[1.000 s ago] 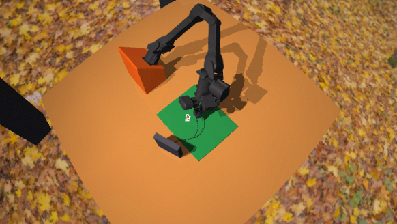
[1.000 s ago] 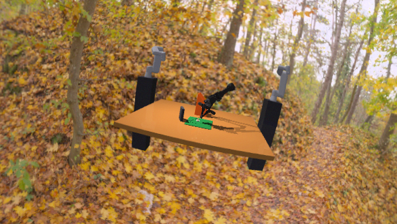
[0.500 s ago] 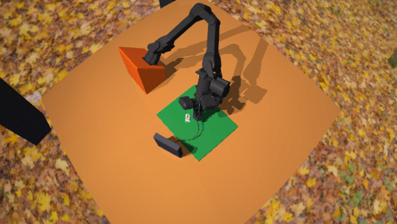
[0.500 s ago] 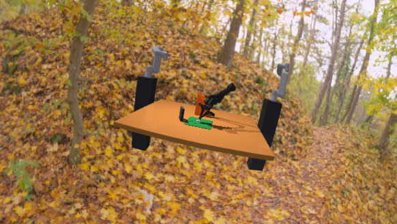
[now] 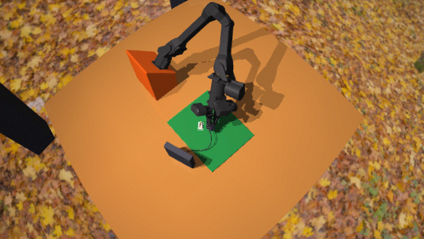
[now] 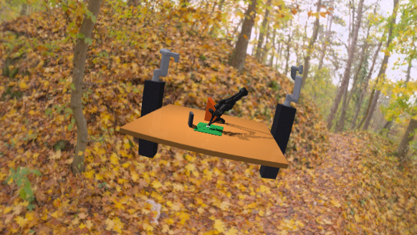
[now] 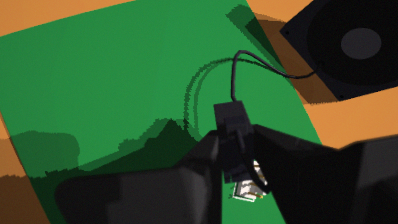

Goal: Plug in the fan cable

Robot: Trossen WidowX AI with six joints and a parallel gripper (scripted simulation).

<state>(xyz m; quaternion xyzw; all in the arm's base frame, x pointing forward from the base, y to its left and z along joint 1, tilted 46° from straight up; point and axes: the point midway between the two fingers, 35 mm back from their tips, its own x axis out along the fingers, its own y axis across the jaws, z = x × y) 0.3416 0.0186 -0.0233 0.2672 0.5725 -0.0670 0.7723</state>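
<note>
My gripper tip is 10 mm past the green board and 70 mm above it. From my gripper tip the other things lie so: white four-pin fan header (50 mm behind, 20 mm to the right, 60 mm below); dark plug (10 mm behind, 10 mm below); dark flat fan (170 mm to the right).
</note>
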